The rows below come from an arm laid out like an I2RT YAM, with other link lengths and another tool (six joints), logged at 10 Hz.
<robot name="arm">
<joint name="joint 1" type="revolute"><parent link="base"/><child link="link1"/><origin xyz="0.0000 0.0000 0.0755" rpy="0.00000 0.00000 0.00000"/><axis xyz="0 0 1"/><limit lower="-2.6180" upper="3.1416"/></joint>
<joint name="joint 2" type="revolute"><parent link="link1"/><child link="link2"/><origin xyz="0.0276 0.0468 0.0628" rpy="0.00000 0.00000 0.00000"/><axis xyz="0 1 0"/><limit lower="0.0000" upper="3.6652"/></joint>
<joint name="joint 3" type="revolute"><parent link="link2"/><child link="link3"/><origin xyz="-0.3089 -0.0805 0.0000" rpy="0.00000 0.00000 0.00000"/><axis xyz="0 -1 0"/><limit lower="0.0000" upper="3.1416"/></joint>
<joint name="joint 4" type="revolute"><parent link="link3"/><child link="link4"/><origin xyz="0.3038 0.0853 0.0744" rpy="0.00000 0.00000 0.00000"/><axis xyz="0 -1 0"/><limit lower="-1.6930" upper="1.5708"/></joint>
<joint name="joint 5" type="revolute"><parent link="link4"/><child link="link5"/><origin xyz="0.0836 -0.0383 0.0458" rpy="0.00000 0.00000 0.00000"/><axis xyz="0 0 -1"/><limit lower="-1.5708" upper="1.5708"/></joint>
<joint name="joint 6" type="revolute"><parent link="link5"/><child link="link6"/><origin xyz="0.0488 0.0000 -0.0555" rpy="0.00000 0.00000 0.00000"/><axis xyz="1 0 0"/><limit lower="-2.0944" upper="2.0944"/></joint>
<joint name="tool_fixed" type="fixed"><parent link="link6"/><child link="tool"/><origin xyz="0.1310 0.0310 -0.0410" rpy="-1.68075 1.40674 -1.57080"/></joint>
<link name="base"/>
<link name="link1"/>
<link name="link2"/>
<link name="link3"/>
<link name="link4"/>
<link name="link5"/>
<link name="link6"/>
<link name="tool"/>
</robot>
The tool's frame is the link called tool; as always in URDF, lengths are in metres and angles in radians.
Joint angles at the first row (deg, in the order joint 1, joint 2, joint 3, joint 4, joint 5, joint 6):
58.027 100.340 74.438 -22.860 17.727 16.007
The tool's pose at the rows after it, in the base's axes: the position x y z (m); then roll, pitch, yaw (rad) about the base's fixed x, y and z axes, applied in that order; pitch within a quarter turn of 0, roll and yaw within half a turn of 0:
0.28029 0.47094 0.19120 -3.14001 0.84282 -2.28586
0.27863 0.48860 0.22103 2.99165 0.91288 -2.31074
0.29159 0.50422 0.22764 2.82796 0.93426 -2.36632
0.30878 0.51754 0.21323 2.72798 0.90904 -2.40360
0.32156 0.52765 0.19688 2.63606 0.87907 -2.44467
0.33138 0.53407 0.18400 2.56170 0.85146 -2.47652
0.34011 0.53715 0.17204 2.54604 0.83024 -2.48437
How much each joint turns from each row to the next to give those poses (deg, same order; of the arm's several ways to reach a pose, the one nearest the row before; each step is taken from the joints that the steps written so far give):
-0.114 -2.673 1.876 1.482 -4.752 -0.555
-1.599 -0.753 1.689 2.485 -8.375 -0.722
-3.025 2.962 2.672 2.367 -9.099 -0.056
-2.288 5.162 3.393 0.892 -5.956 0.160
-1.699 4.495 2.522 0.963 -4.881 0.748
-1.371 3.569 2.129 0.539 -4.039 0.663
-0.708 2.593 1.748 -0.241 -1.220 0.035

